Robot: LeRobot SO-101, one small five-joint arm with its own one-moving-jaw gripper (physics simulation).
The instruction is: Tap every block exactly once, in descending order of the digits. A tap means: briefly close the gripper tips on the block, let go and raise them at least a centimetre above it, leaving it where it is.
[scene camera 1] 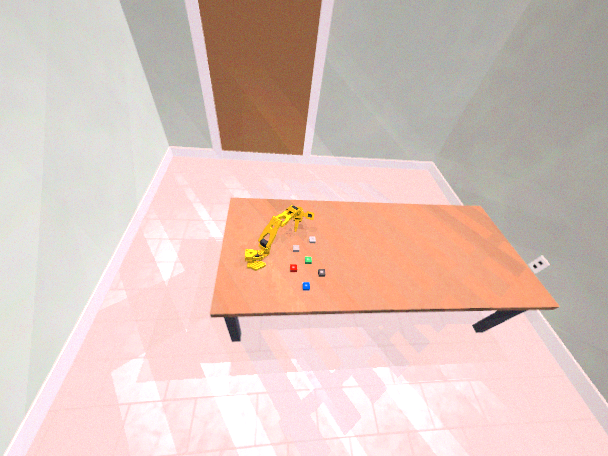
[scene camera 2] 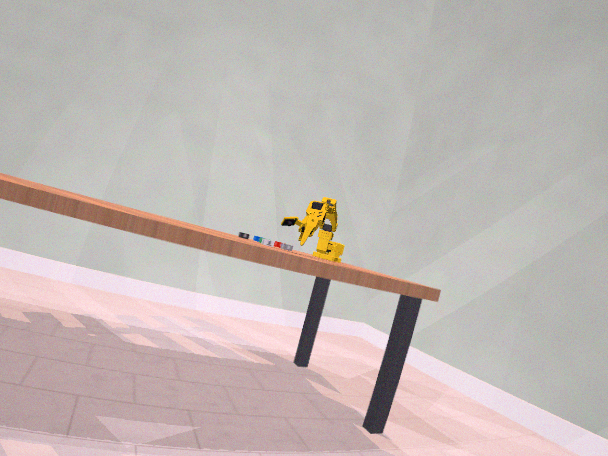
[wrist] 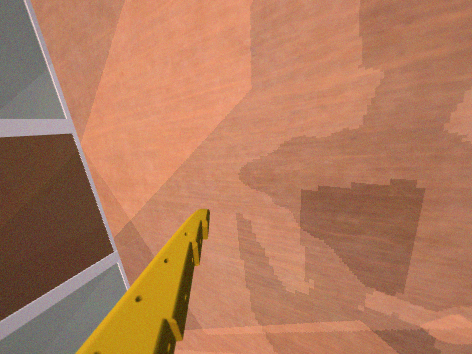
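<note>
My gripper [scene camera 1: 304, 223] [scene camera 2: 293, 233] is fully open and empty, raised above the table at the door side of the blocks. In the wrist view one notched jaw [wrist: 165, 275] shows over bare wood, and no block shows there. A white block [scene camera 1: 312, 240] [scene camera 2: 267, 242] lies nearest the gripper. A light grey block [scene camera 1: 296, 248] [scene camera 2: 288, 247], a green block [scene camera 1: 308, 260], a red block [scene camera 1: 293, 268] [scene camera 2: 277, 244], a dark grey block [scene camera 1: 321, 272] [scene camera 2: 243, 235] and a blue block [scene camera 1: 306, 286] [scene camera 2: 257, 239] lie apart from each other. Their digits are too small to read.
The blocks lie on a wooden table [scene camera 1: 400, 250] [scene camera 2: 150, 225]. The yellow arm's base [scene camera 1: 256, 265] [scene camera 2: 327, 257] stands near the table's left end in scene camera 1. A brown door [scene camera 1: 260, 75] [wrist: 45, 215] is in the wall beyond the table's far edge.
</note>
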